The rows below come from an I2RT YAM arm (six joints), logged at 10 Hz.
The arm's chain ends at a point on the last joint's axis. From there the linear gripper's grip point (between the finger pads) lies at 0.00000 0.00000 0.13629 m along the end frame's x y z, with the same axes.
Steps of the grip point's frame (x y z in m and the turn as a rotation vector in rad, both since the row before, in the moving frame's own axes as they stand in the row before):
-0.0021 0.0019 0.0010 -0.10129 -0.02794 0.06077
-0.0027 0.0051 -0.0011 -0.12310 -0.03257 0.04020
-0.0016 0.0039 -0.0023 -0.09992 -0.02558 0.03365
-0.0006 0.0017 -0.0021 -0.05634 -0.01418 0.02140
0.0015 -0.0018 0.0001 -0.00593 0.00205 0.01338
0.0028 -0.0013 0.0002 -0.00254 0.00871 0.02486
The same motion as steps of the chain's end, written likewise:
0.0021 -0.0118 0.0018 -0.10129 -0.02794 0.06077
0.0021 -0.0115 0.0000 -0.12310 -0.03257 0.04020
0.0021 -0.0096 -0.0016 -0.09992 -0.02558 0.03365
0.0014 -0.0060 -0.0019 -0.05634 -0.01418 0.02140
0.0012 -0.0026 0.0001 -0.00593 0.00205 0.01338
0.0016 -0.0017 0.0002 -0.00254 0.00871 0.02486

